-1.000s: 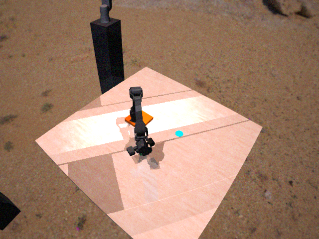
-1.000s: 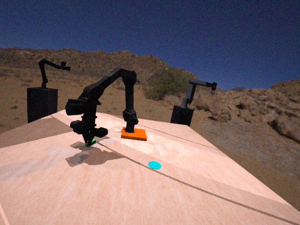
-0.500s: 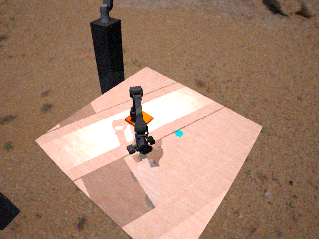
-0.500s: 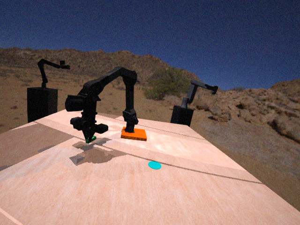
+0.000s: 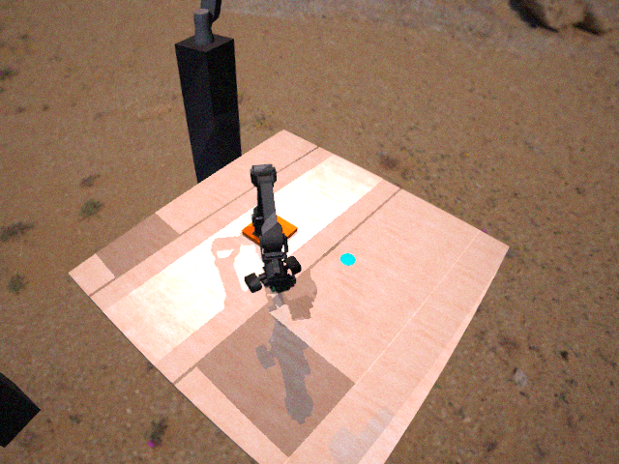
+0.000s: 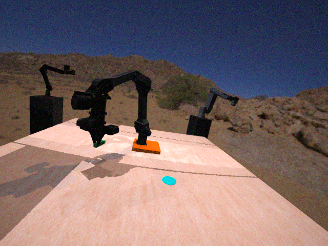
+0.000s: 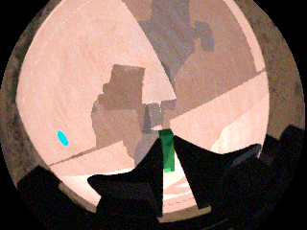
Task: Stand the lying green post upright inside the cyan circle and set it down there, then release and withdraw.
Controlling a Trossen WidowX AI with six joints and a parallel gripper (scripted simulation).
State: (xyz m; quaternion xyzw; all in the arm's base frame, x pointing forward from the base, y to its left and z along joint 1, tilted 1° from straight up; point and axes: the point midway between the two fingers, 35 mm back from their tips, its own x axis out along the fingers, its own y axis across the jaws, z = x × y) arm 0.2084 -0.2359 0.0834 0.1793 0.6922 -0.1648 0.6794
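My gripper tip is now 31 cm to the right of the cyan circle, 14 cm short of it and 7 cm above it. The rest, counted from my gripper tip: green post (2 cm behind, 1 cm to the left).
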